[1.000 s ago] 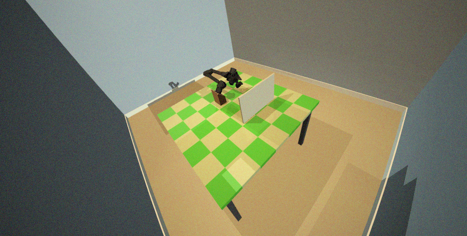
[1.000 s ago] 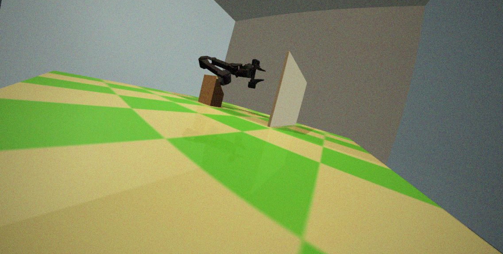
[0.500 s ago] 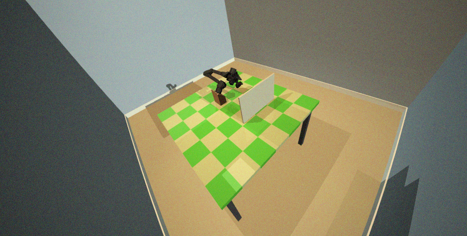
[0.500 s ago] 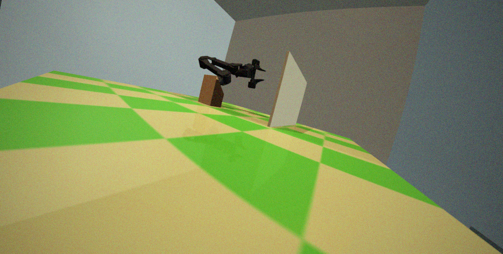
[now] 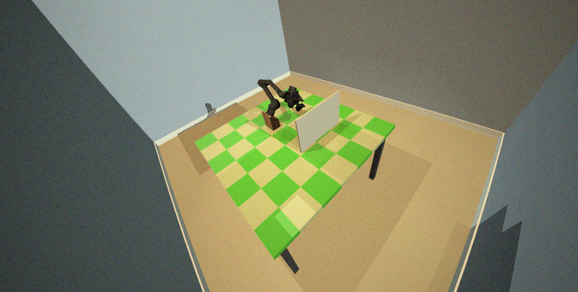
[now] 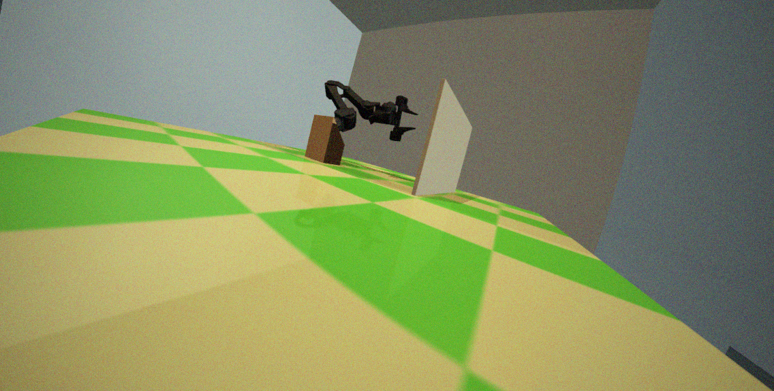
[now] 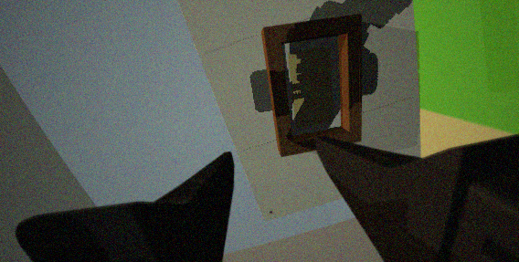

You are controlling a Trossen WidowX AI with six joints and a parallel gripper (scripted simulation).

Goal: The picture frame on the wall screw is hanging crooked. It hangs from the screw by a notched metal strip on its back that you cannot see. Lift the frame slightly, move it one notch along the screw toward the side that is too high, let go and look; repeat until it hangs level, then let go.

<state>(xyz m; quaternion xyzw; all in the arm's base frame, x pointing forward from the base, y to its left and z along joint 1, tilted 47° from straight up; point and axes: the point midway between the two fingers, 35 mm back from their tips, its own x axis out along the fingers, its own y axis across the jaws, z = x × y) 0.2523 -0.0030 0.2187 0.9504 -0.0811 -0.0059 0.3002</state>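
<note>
The picture frame is 15 cm ahead of my gripper tip, 8 cm below it and 1 cm to the right of it. From my gripper tip the other things lie so: wall panel: 16 cm ahead, 9 cm below, 2 cm to the right.
</note>
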